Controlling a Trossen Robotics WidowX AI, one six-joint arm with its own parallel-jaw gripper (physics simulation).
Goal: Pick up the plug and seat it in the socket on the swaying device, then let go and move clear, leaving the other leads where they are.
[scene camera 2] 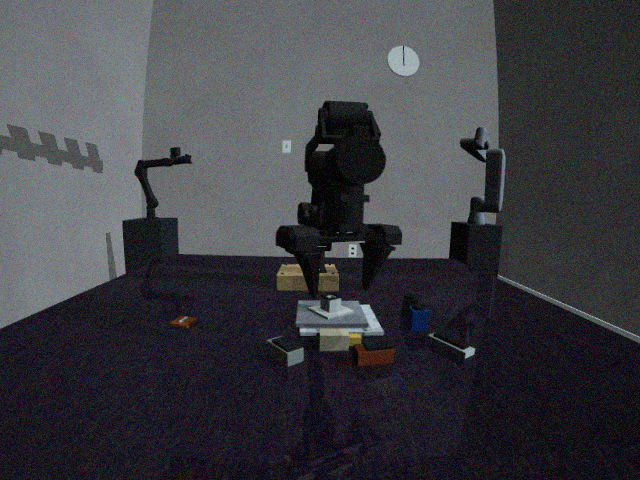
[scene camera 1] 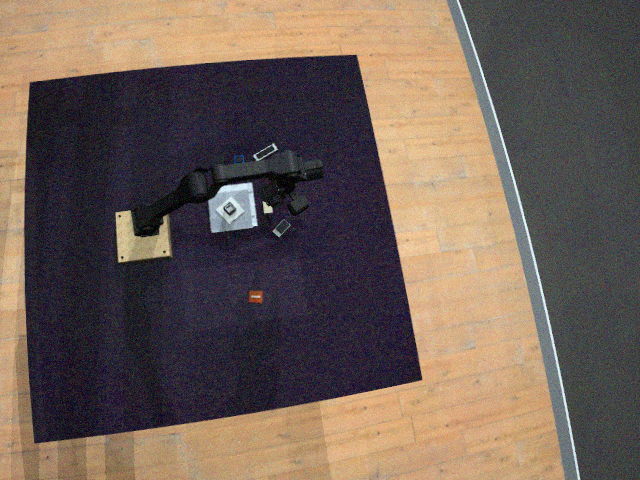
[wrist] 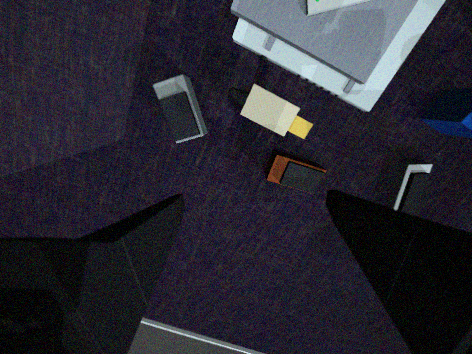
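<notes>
The plug, a cream block with a yellow tip point(scene camera 1: 267, 207) point(scene camera 2: 334, 339) point(wrist: 270, 110), lies on the dark mat beside the device. The device has a grey plate point(scene camera 2: 305, 317) point(wrist: 320, 45) above a white base point(scene camera 1: 253, 206) point(scene camera 2: 376, 325) point(wrist: 300, 70). A small dark-topped socket block point(scene camera 1: 229, 208) point(scene camera 2: 330, 304) stands on a pale square on the plate; in the wrist view a corner of the pale square shows and the socket does not. My gripper point(scene camera 1: 283, 201) point(scene camera 2: 340, 292) point(wrist: 254, 198) is open and empty, above the mat, with the plug ahead of its fingertips in the wrist view.
A grey block point(scene camera 1: 281, 227) point(scene camera 2: 294, 355) point(wrist: 170, 87), an orange block point(scene camera 2: 374, 356) point(wrist: 276, 170), a white-edged holder point(scene camera 1: 265, 151) point(scene camera 2: 469, 352) point(wrist: 402, 187) and a blue block point(scene camera 2: 419, 318) point(wrist: 445, 126) lie around the plug and device. A flat orange piece point(scene camera 1: 255, 296) point(scene camera 2: 183, 321) lies farther off.
</notes>
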